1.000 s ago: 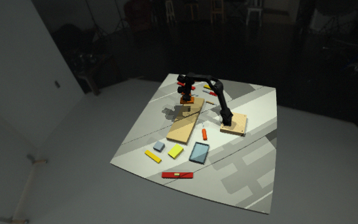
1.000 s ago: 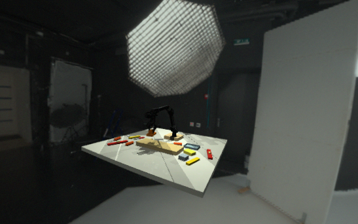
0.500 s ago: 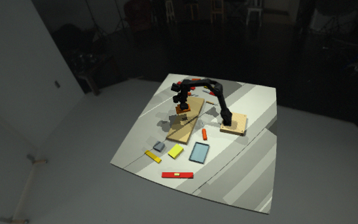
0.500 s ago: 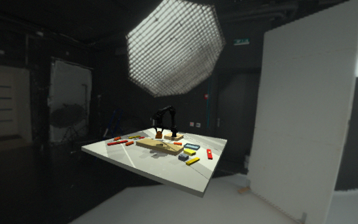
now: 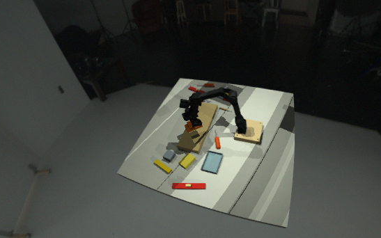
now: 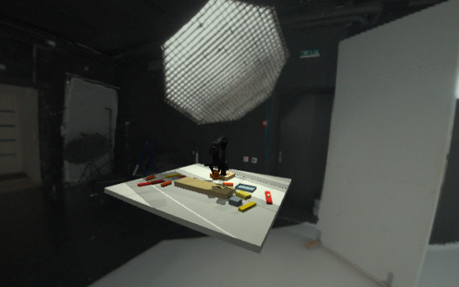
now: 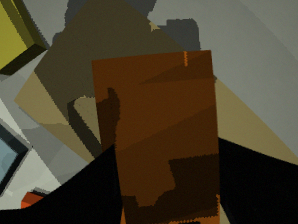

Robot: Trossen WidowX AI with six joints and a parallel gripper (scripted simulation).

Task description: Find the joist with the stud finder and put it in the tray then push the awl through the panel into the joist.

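The stud finder lies 20 mm behind my gripper tip, 10 mm to the right of it and 20 mm above it. Also, from my gripper tip: blue-grey tray: 190 mm behind, 220 mm to the left, 130 mm below; yellow block: 240 mm to the left, 130 mm below; grey block: 150 mm ahead, 220 mm to the left, 130 mm below.
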